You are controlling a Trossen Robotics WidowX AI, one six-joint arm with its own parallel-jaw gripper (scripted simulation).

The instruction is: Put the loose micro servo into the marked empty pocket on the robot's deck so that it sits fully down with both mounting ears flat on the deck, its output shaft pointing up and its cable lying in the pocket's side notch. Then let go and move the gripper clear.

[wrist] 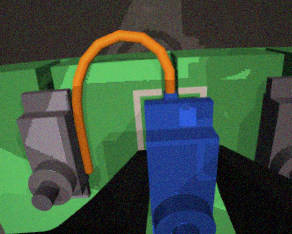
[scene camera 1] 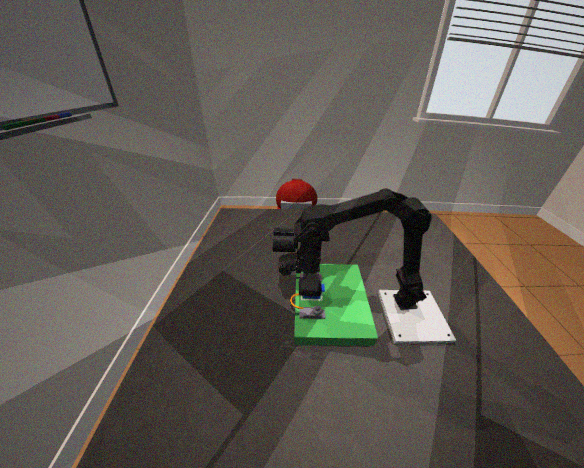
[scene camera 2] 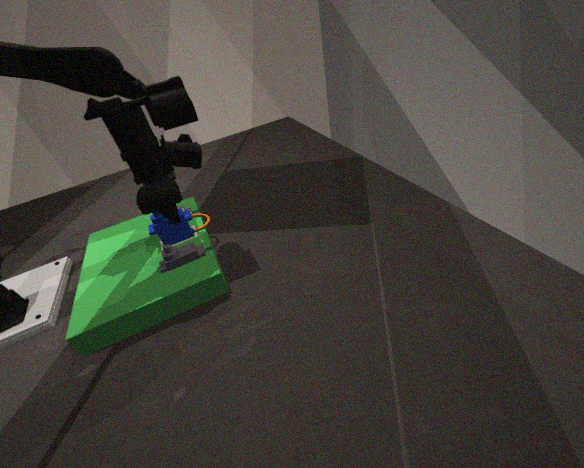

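You'd see the gripper here, and it's visible in the wrist view and in scene camera 1 too. There's a blue micro servo as well, plus a green deck, and then there's a grey servo.
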